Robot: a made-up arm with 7 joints. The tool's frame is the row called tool. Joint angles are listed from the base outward.
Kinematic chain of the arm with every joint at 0, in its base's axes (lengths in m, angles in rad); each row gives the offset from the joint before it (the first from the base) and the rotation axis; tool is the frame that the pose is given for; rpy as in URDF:
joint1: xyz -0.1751 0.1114 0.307 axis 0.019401 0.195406 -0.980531
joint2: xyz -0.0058 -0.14 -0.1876 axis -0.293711 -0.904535 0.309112
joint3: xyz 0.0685 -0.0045 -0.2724 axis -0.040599 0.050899 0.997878
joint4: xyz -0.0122 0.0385 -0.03 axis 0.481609 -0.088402 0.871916
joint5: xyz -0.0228 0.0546 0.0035 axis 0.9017 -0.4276 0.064
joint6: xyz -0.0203 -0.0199 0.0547 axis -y
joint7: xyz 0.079 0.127 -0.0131 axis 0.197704 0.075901 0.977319
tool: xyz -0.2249 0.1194 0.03 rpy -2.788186 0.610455 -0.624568
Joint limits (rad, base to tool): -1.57..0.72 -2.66..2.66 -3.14..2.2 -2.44..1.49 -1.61..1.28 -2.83..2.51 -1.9..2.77
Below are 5 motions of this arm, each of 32 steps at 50 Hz.
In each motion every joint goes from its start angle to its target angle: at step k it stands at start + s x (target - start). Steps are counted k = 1, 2, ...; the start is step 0. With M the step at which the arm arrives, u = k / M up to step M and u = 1 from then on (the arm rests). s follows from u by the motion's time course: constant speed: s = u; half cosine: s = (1 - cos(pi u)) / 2; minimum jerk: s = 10 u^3 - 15 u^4 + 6 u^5.
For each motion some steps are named. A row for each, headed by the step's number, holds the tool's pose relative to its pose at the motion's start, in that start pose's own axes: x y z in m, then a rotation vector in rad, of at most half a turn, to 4 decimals.
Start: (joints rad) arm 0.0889 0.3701 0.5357 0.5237 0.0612 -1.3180 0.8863
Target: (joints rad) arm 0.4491 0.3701 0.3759 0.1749 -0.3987 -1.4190 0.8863
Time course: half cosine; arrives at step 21
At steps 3, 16, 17, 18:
3: 0.0022 -0.0108 0.0011 0.0527 0.0012 0.0069
16: 0.0191 -0.1472 -0.0667 0.9361 -0.1400 0.0749
17: 0.0194 -0.1508 -0.0741 0.9860 -0.1571 0.0758
18: 0.0196 -0.1534 -0.0802 1.0260 -0.1715 0.0761

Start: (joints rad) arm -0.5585 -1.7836 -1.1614 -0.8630 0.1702 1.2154 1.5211
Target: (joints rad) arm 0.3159 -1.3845 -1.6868 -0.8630 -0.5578 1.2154 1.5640
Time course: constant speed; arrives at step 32
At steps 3, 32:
3: -0.0021 -0.0113 -0.0151 0.0222 -0.1328 -0.0094
32: 0.0623 -0.0764 -0.0956 0.2683 -1.5073 -0.2642

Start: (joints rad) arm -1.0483 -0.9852 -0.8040 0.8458 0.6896 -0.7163 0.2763
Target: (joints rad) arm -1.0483 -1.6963 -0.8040 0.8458 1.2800 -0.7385 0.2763
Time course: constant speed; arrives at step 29
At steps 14, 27, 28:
14: -0.0522 -0.0015 0.0373 0.3572 -0.0889 -0.1099
27: -0.0961 -0.0222 0.0855 0.6958 -0.0867 -0.2159
28: -0.0992 -0.0248 0.0896 0.7216 -0.0830 -0.2239

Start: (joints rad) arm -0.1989 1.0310 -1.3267 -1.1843 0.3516 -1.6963 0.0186
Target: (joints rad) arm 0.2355 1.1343 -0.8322 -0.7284 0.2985 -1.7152 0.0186
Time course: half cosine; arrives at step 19
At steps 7, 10, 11, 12, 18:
7: 0.0167 0.0456 0.0072 -0.1259 0.1635 -0.0649
10: 0.0403 0.0801 0.0060 -0.2171 0.3102 -0.0981
11: 0.0498 0.0911 0.0041 -0.2455 0.3619 -0.1050
12: 0.0596 0.1012 0.0014 -0.2717 0.4125 -0.1094
18: 0.1004 0.1366 -0.0161 -0.3605 0.6086 -0.1063

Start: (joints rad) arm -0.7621 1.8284 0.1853 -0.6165 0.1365 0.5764 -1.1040
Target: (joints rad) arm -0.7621 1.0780 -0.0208 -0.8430 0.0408 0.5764 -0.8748
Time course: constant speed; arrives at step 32
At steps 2, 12, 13, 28, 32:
2: 0.0048 0.0080 0.0051 -0.0431 0.0389 0.0086
12: 0.0330 0.0576 0.0196 -0.2720 0.2285 0.0440
13: 0.0361 0.0633 0.0199 -0.2961 0.2469 0.0469
28: 0.0823 0.1589 -0.0075 -0.6815 0.5110 0.0784
32: 0.0932 0.1854 -0.0257 -0.7913 0.5769 0.0837

